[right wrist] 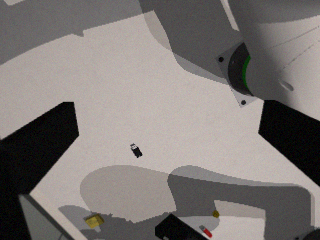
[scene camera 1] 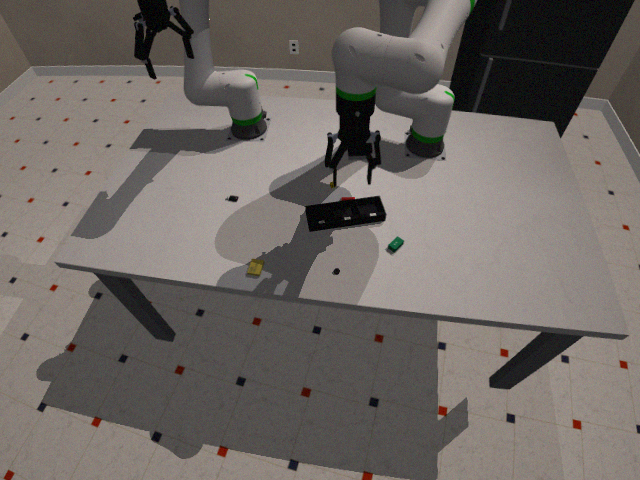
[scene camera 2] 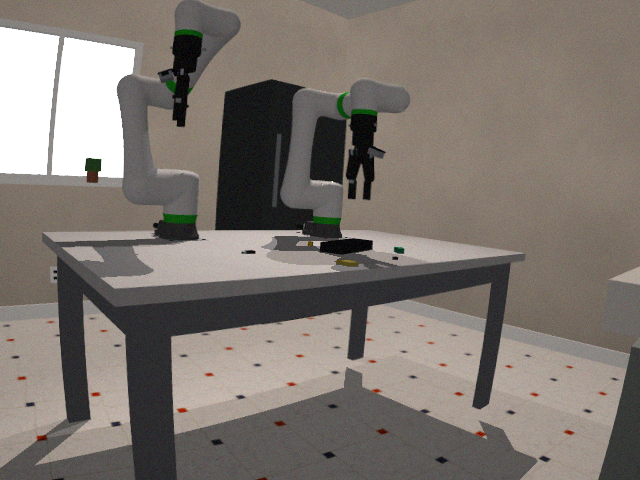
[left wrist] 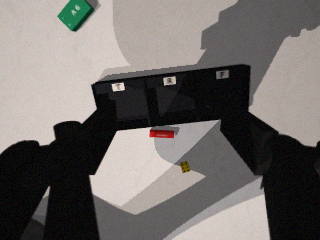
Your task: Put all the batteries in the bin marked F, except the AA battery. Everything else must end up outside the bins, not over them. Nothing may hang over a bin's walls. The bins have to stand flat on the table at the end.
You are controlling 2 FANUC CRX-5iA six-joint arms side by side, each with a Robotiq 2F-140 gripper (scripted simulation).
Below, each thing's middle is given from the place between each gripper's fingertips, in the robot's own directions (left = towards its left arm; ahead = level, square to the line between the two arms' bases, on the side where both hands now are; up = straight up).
The three joined black bins (scene camera 1: 345, 213) lies 190 mm below my left hand (scene camera 1: 351, 182), 20 mm to the right of it and 20 mm behind it.
Now: right hand (scene camera 1: 172, 67) 200 mm short of the three joined black bins, 580 mm to the right of it and 380 mm above it.
